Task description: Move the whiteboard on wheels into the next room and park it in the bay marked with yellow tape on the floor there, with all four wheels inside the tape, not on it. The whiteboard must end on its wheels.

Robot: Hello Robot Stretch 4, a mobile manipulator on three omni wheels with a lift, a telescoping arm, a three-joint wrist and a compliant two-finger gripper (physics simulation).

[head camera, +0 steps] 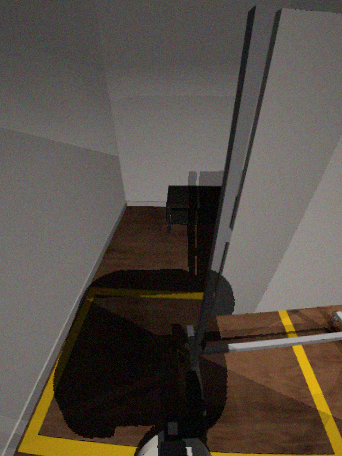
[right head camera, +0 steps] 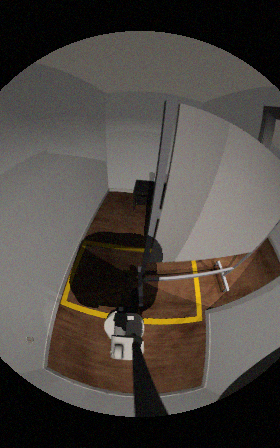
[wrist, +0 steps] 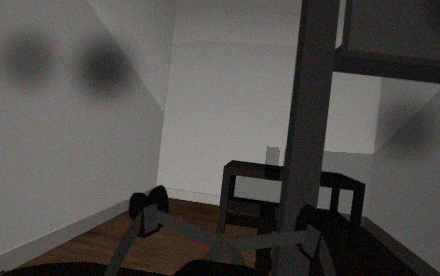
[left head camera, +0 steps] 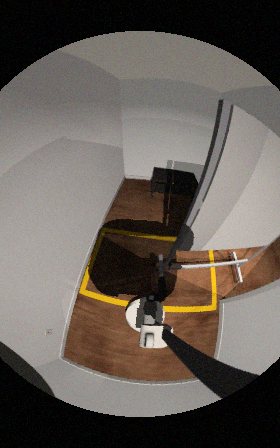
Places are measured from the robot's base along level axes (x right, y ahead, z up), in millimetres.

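Pixels of known places: gripper, fingertip midpoint: [head camera: 188, 339] [right head camera: 134, 273] [wrist: 231, 212] [left head camera: 161, 261].
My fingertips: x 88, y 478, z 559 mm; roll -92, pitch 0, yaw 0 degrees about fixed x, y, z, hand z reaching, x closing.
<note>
For each thing: its middle in the pictures, then the offset to it from my fingertips. "*": a spot on its surface instead.
- yellow tape, surface spot: [head camera: 314, 385] * dx +872, dy -109, dz -586 mm
- far foot, body centre: [right head camera: 222, 275] [left head camera: 237, 266] dx +1332, dy +78, dz -502 mm
The whiteboard [head camera: 300, 125] [left head camera: 240, 175] [right head camera: 200, 175] stands upright, almost edge-on to the head camera. In the wrist view its dark side post [wrist: 312, 115] rises at the right fingertip; whether they touch cannot be told. Its low pale bar [head camera: 260, 344] [left head camera: 200, 264] [right head camera: 192, 275] crosses above the right line of the yellow tape [head camera: 314, 385] [left head camera: 213, 280] [right head camera: 198, 290]. The far foot [left head camera: 236, 266] [right head camera: 222, 276] is outside that line. The near foot is in dark shadow over the bay, its wheels unclear. My gripper [wrist: 231, 212] is open, with nothing seen held between its fingertips.
A dark table [head camera: 192, 197] [left head camera: 172, 180] [right head camera: 143, 191] [wrist: 250, 171] stands by the back wall. A long wall [head camera: 50, 250] [left head camera: 45, 240] runs close along the bay's left side. Another wall [left head camera: 250, 330] [right head camera: 240, 340] ends in a corner near the bay's front right. A dark opening frame [right head camera: 266, 125] shows at upper right.
</note>
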